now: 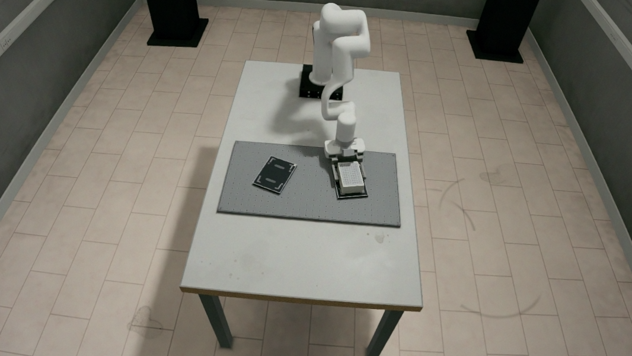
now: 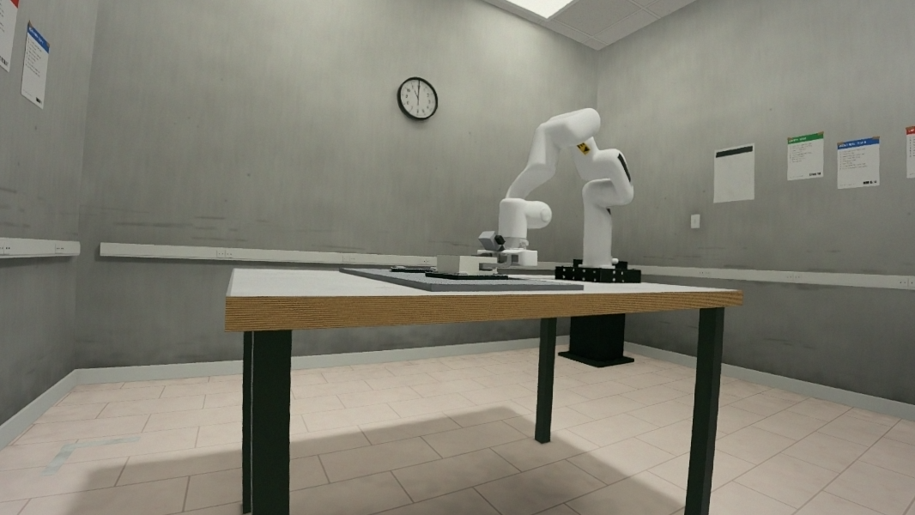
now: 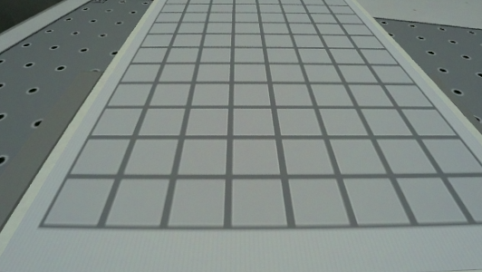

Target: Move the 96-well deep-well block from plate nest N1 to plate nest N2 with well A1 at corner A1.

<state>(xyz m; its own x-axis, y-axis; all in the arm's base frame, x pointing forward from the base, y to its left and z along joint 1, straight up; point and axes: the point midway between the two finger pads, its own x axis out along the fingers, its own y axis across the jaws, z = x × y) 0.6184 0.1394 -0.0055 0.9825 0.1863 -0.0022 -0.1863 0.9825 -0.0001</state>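
Right now the white 96-well deep-well block is 1 cm ahead of my hand. From my hand the other things lie so: grey perforated baseplate: 1 cm ahead, 15 cm to the right, 4 cm below.
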